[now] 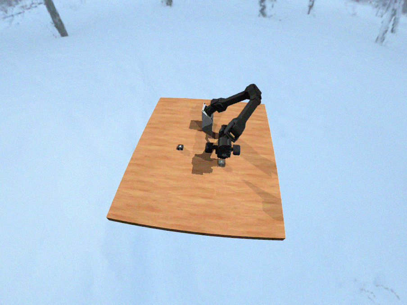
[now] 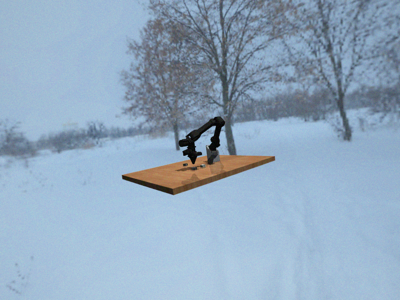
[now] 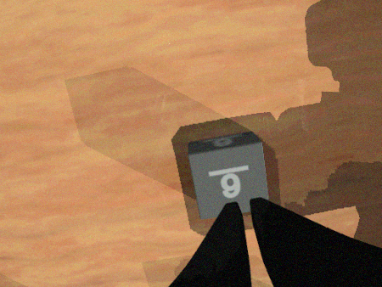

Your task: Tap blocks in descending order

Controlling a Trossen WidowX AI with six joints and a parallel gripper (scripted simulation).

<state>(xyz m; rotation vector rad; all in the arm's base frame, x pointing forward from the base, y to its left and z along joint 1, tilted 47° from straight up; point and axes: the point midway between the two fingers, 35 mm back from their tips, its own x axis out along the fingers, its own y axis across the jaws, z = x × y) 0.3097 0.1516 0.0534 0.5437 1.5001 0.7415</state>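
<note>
My gripper tip is 40 mm above the grey block. Round my gripper tip: white block 100 mm behind, 20 mm to the right, 40 mm below; black block 70 mm behind, 270 mm to the right, 40 mm below.
</note>
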